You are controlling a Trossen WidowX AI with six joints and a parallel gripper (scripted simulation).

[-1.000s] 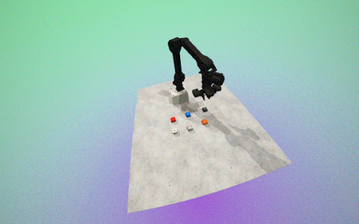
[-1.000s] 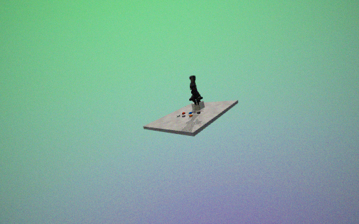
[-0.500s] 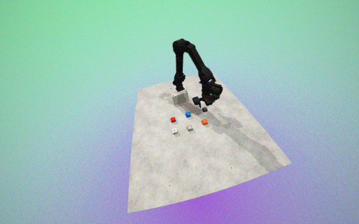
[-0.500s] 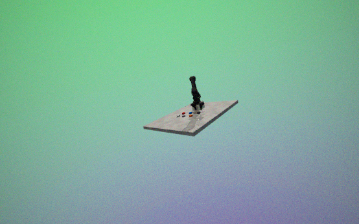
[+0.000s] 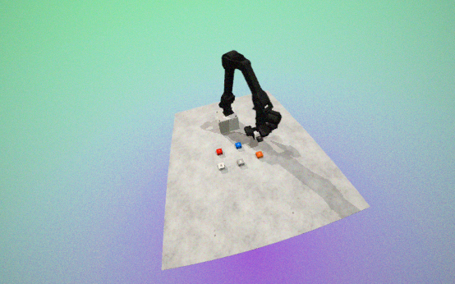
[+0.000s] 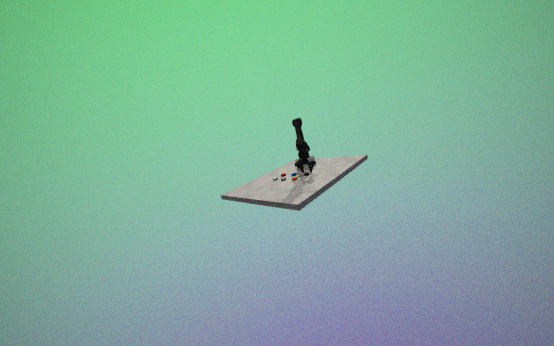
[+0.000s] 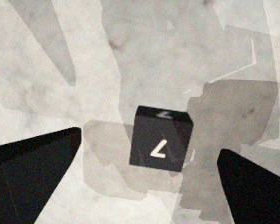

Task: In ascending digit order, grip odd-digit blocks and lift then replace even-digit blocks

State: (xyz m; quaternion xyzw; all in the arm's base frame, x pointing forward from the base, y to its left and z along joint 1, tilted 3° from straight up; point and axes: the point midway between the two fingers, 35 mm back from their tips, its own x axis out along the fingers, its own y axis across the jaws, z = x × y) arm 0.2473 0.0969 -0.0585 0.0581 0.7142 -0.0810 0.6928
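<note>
Right now the black block is 10 mm to the right of my gripper tip and 10 mm below it. From my gripper tip the other things lie so: orange block (100 mm ahead, 70 mm to the right, 10 mm below); grey block (190 mm to the right, 100 mm ahead, 10 mm below); blue block (140 mm to the right, 20 mm behind, 10 mm below).
</note>
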